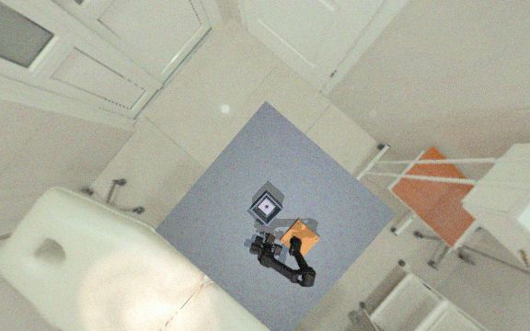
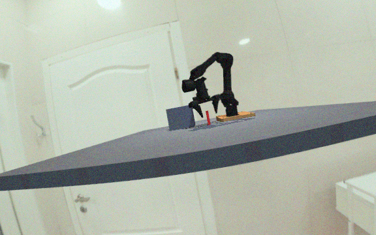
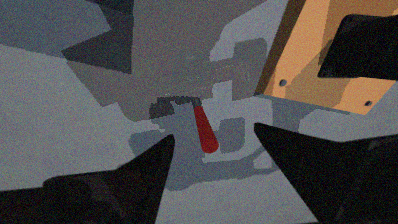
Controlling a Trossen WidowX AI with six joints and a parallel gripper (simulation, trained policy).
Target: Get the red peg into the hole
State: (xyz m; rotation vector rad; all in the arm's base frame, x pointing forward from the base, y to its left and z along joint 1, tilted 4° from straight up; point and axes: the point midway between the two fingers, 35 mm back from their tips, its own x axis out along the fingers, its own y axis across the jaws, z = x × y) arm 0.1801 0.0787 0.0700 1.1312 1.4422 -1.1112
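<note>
My gripper tip is now 1 cm to the left of the red peg, 1 cm short of it and 1 cm above it. Also, from my gripper tip: pale plate (21 cm to the right, 14 cm ahead, 1 cm below).
</note>
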